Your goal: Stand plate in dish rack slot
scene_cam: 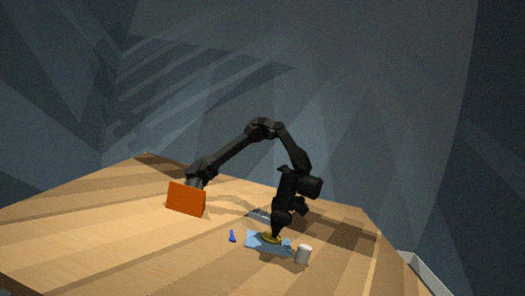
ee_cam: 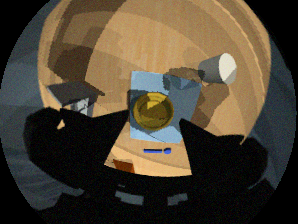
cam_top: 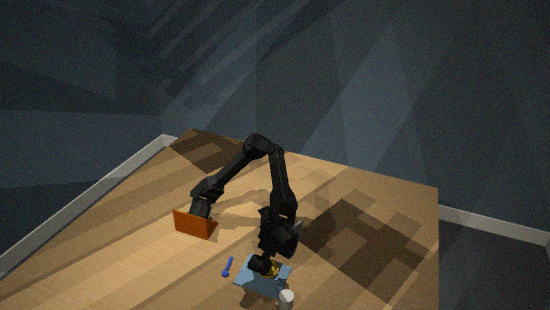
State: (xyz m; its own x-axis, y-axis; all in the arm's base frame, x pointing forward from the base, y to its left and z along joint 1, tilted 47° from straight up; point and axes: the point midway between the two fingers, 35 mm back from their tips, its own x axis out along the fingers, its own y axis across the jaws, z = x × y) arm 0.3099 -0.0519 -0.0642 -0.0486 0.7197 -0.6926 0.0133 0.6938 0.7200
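The yellow plate lies 20 mm below my gripper tip. Also, from my gripper tip: small blue utensil 130 mm behind, 40 mm to the right, 30 mm below; then light blue mat 10 mm behind, 20 mm to the right, 30 mm below; then grey dish rack 20 mm behind, 190 mm to the left, 10 mm below.
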